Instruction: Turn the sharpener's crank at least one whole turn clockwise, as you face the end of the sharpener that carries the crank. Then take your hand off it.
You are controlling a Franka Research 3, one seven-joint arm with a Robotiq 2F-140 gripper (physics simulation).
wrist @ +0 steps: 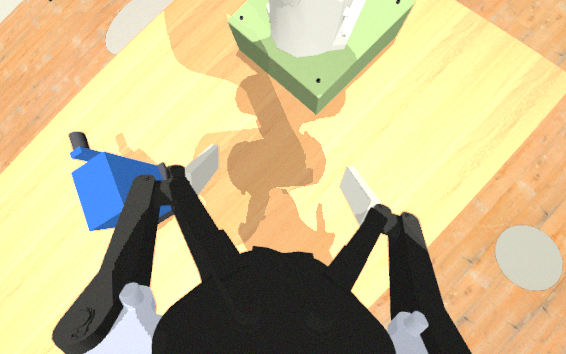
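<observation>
The blue sharpener [102, 187] stands on the pale wooden table at the left of the wrist view, partly hidden behind the gripper's left finger linkage. Its crank [78, 153] shows at the upper left end, a blue arm with a dark upright knob [78, 140]. My gripper [282, 166] is wide open, with no object between its pale finger pads. It hangs above the table, to the right of the sharpener in this view, and the pads are apart from the crank.
A green base block [300, 67] carries the white robot base [307, 27] at the top. The pale wooden table [450, 115] ends at a plank floor [500, 310]. Grey discs [529, 257] [131, 22] lie beyond the table edges. Arm shadows fall across the table.
</observation>
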